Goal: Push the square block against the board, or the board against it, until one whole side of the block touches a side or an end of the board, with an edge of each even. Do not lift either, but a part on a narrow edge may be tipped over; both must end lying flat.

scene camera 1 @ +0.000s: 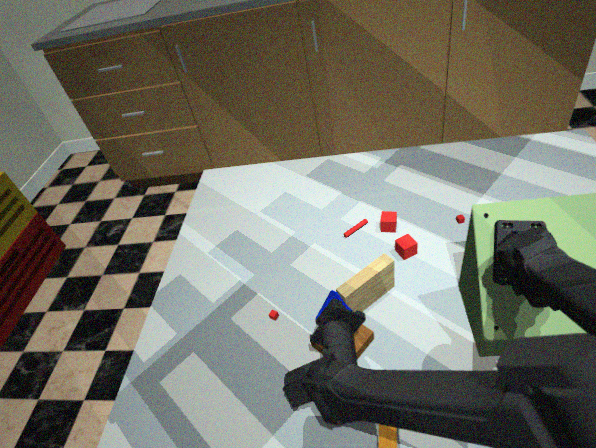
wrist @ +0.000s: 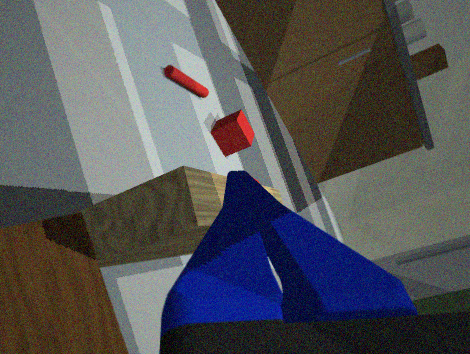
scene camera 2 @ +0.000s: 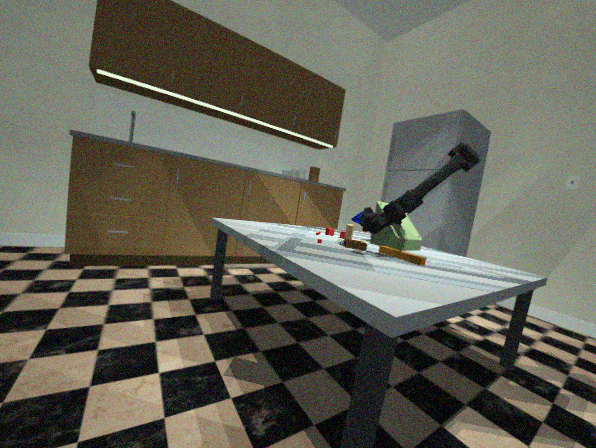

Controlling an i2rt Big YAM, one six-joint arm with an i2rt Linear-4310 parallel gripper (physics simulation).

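Places are measured from the arm's base along level axes (x ahead, y left, z up), in millimetres.
Where they show: gripper, fingertip midpoint: (scene camera 1: 333, 291) (wrist: 235, 183) (scene camera 2: 351, 219); arm's base, origin of the base link: (scene camera 1: 517, 252).
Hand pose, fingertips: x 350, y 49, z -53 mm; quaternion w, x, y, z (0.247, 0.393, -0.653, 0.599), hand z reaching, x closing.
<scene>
Each offset is from my fingertips to the top centre of the thing.
The pale wood board @[dx -62, dy -70, dz -33 mm] (scene camera 1: 372, 288) (scene camera 2: 349, 231) (wrist: 140, 220) stands on a narrow long edge. The brown square block @[dx -9, dy +43, dz -99 mm] (scene camera 1: 365, 339) (scene camera 2: 356, 245) (wrist: 45, 295) lies flat by the board's near end, partly hidden by the gripper in scene camera 1. In the wrist view, the block's corner is right by the board's lower corner; whether they touch I cannot tell. My gripper (scene camera 1: 333, 293) (scene camera 2: 353, 219) (wrist: 235, 183) is shut and empty. Its blue fingertips are raised above the table, near the board's near end, and cover part of the board in the wrist view.
Two red cubes @[dx -119, dy -310, dz -90 mm] (scene camera 1: 388, 221) @[dx -159, dy -217, dz -90 mm] (scene camera 1: 406, 246) and a red stick @[dx -29, dy -304, dz -116 mm] (scene camera 1: 356, 228) (wrist: 186, 81) lie beyond the board. Small red cubes lie left (scene camera 1: 273, 314) and right (scene camera 1: 460, 219). An orange bar @[dx -100, dy +237, dz -99 mm] (scene camera 1: 387, 436) (scene camera 2: 402, 255) lies on the near side. The green base (scene camera 1: 540, 215) stands right.
</scene>
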